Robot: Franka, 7 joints.
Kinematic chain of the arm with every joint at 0, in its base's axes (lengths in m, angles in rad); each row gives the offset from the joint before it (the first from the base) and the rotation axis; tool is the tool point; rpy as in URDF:
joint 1: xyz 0 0 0.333 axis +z
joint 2: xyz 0 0 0 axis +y
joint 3: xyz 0 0 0.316 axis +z
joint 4: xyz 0.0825 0 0 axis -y
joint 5: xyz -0.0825 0 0.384 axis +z
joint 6: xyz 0 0 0 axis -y
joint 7: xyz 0.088 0 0 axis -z
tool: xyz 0 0 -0.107 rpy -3.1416 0 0
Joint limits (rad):
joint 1: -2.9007..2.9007
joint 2: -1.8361..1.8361
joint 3: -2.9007..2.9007
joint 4: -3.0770..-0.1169
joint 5: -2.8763..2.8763
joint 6: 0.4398..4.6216
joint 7: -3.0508..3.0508
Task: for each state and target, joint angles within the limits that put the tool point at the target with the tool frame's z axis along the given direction. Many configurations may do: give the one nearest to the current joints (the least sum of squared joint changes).
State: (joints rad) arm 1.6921 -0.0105 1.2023 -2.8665 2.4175 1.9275 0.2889
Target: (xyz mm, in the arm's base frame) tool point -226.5 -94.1 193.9 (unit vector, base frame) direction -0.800 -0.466 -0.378
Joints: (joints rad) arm 1.3358 0.8565 1.5173 -3.0770 2.8727 2.4527 0.2889
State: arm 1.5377 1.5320 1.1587 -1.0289 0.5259 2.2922 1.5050
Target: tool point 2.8 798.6 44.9 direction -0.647 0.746 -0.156
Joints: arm 1.1655 1.7435 1.1654 -0.7330 0.7009 2.6970 1.5050
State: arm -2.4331 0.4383 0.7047 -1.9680 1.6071 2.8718 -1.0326
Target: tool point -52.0 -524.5 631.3 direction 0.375 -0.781 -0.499
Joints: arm -2.3675 -0.3243 0.6082 -2.0350 1.1787 2.4149 -1.0326
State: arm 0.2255 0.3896 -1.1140 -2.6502 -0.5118 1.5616 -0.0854
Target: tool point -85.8 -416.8 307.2 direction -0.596 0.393 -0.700
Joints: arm 0.0851 0.3620 -1.7657 -2.4761 -0.4076 2.0223 -0.0854
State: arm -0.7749 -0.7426 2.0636 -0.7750 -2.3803 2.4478 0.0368
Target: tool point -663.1 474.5 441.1 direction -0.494 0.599 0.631
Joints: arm -0.1539 -0.9959 2.3016 -1.0366 -2.4357 2.2523 0.0368
